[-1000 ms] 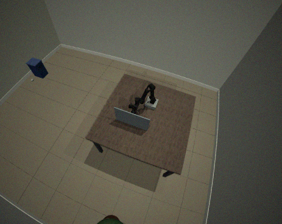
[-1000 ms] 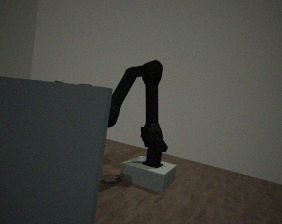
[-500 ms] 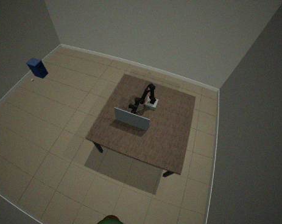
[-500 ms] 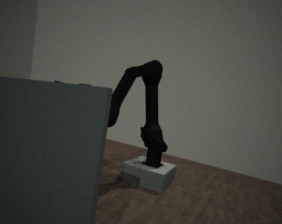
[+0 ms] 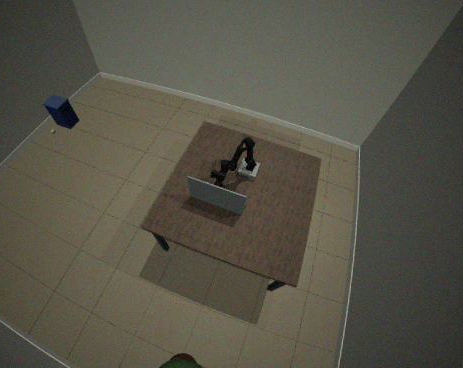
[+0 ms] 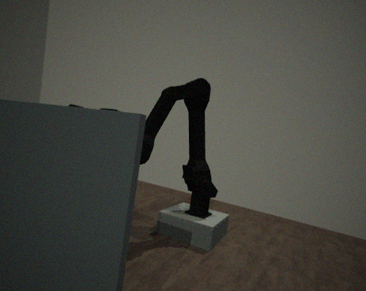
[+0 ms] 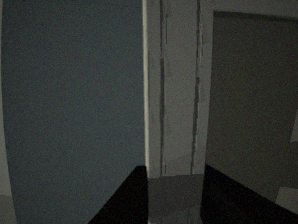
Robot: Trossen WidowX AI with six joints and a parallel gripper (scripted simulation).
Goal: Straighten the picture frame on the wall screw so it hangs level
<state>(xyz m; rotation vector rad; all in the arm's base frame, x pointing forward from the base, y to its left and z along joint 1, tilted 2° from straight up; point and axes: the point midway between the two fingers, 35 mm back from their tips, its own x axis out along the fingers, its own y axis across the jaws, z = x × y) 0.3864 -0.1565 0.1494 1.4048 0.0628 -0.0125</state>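
Now: the grey picture frame 10 mm ahead of my gripper tip, 10 mm to the right of it and 50 mm below it. From my gripper tip the other things lie so: blue-grey wall panel (20 mm ahead, 10 mm to the left, 70 mm below).
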